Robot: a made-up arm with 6 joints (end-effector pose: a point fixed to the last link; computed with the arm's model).
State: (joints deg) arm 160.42 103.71 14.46 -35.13 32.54 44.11
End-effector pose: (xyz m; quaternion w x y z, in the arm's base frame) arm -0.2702 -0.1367 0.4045 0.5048 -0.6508 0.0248 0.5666
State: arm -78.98 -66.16 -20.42 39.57 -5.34 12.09
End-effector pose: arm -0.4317 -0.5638 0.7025 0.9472 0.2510 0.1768 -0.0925
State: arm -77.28 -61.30 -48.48 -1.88 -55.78 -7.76
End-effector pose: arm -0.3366 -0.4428 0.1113 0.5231 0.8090 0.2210 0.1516
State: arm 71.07 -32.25 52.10 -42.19 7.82 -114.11
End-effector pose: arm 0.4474 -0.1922 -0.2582 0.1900 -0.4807 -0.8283 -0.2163
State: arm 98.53 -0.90 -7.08 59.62 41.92 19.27
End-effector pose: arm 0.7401 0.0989 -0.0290 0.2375 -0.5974 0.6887 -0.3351
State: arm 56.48 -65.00 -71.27 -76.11 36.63 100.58
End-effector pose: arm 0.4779 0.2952 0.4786 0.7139 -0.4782 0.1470 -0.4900
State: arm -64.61 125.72 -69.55 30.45 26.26 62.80
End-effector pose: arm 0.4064 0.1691 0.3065 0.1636 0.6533 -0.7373 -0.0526
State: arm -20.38 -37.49 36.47 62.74 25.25 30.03
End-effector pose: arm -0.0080 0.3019 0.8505 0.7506 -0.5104 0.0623 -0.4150
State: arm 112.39 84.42 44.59 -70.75 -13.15 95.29
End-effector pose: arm -0.1849 -0.1988 0.1338 0.5331 -0.6948 -0.3151 0.3657
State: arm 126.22 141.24 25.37 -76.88 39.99 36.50
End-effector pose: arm -0.2616 -0.4343 0.1306 0.0924 -0.6263 -0.3767 0.6763
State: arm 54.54 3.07 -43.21 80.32 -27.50 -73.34
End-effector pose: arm -0.0257 0.1701 0.2645 0.6090 0.5120 -0.0849 -0.5998
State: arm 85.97 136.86 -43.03 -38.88 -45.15 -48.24
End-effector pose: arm 0.7469 -0.4916 -0.1056 0.5428 0.1706 -0.0245 0.8220
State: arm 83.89 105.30 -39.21 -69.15 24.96 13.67
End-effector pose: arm 0.1004 -0.5135 0.0843 0.6420 -0.3726 -0.4415 0.5041
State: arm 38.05 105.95 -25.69 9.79 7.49 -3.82
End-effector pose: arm 0.1802 -0.3909 -0.0890 0.8492 -0.0181 -0.5220 0.0771
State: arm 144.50 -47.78 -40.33 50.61 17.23 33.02
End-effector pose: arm 0.4329 -0.5330 -0.4705 0.4938 0.4387 -0.6328 0.4041
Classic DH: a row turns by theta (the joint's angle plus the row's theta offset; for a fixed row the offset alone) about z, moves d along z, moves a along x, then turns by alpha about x. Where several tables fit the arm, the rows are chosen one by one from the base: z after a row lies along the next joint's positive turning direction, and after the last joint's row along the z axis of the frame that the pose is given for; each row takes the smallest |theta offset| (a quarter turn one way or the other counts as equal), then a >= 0, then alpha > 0; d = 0 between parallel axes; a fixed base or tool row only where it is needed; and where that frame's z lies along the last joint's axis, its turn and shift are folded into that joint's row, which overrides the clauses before.
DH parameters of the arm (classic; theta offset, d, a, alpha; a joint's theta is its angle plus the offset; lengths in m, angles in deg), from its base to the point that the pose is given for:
base (fixed): 20.71 0.1372 0.0718 -107.37
joint 1: 52.91 -0.9046 0.028 -148.8
joint 2: -45.05 -0.8573 0.0143 81.71
joint 3: 82.62 0.1788 0.0307 107.76
joint 4: 9.61 0.0481 0.0324 -118.13
joint 5: 33.96 0.068 0.0433 75.11
joint 6: -34.37 0.4888 0.0743 -142.67
tool (fixed): 57.25 0.6628 0 0

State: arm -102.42 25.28 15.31 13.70 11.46 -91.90
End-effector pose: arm -0.0109 -0.5168 0.4288 0.4894 -0.0624 -0.5972 0.6324
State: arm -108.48 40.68 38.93 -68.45 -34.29 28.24
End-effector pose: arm -0.1451 -0.4179 -0.0245 0.3372 -0.0614 -0.9383 -0.0463
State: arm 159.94 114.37 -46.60 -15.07 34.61 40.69
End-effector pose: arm -0.3564 -0.2735 0.3903 0.8375 -0.5226 0.0852 0.1348
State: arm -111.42 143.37 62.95 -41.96 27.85 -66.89
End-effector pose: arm -0.2702 0.1200 0.2848 0.4643 0.1938 -0.6639 -0.5533
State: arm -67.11 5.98 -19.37 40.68 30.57 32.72
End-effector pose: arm -0.4566 -0.1793 0.3506 0.8887 0.1993 -0.3190 -0.2620
